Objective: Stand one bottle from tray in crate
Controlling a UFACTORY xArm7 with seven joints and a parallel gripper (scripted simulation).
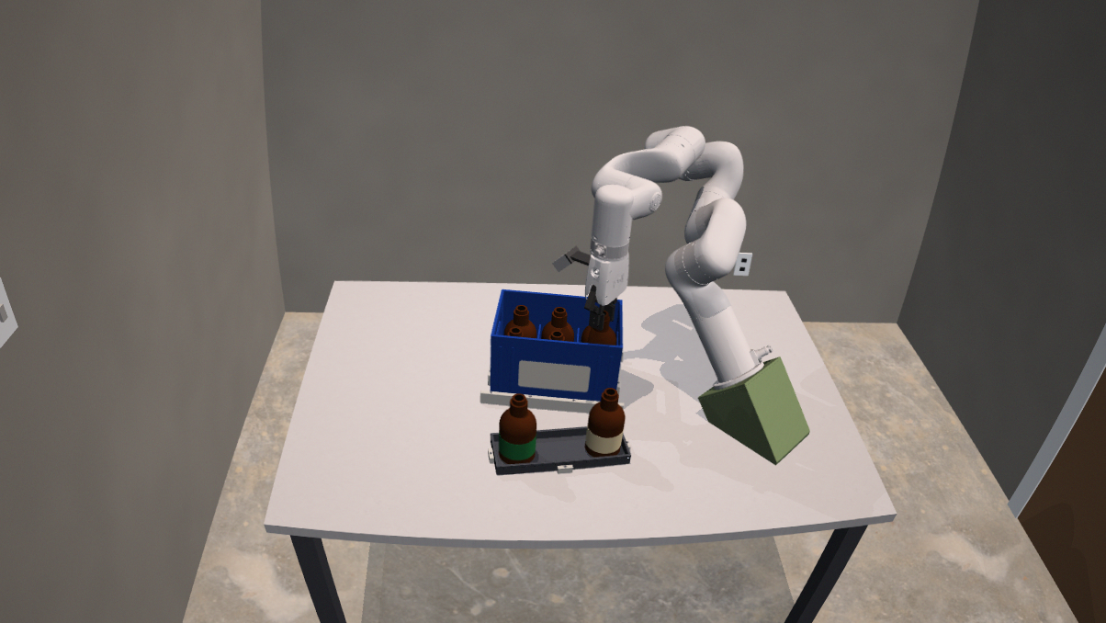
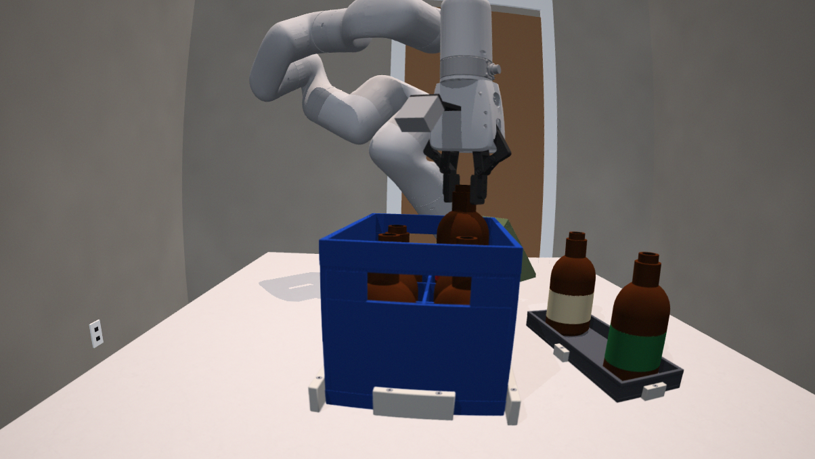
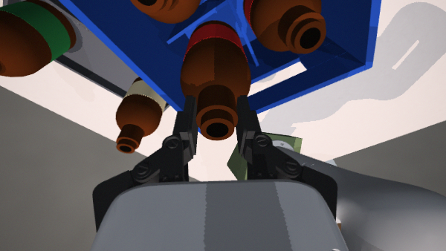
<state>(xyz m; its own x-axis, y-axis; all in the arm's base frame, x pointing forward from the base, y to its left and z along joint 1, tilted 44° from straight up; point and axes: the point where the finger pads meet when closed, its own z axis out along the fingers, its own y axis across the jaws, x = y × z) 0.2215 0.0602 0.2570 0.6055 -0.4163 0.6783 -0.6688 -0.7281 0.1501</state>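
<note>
Now: hand 7 cm above the red-labelled bottle. Round my hand: blue crate: 7 cm ahead, 7 cm to the right, 13 cm below; dark tray: 12 cm ahead, 17 cm to the left, 21 cm below.
</note>
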